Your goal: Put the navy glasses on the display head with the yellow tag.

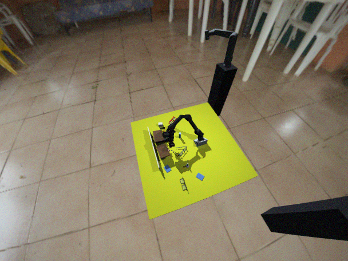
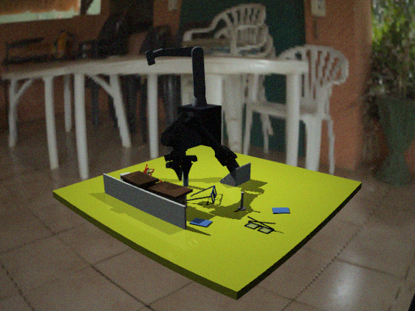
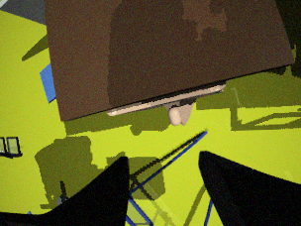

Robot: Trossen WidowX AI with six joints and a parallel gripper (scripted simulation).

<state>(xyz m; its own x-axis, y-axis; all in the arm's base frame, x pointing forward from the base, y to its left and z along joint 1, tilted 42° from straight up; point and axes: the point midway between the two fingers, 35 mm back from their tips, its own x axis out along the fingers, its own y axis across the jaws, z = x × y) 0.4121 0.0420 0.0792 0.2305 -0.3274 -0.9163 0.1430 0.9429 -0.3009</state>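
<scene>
The grey post is 25 cm to the left of my gripper tip, 12 cm behind it and 10 cm below it. Round my gripper tip: white panel (19 cm ahead, 11 cm to the right, 7 cm below).
</scene>
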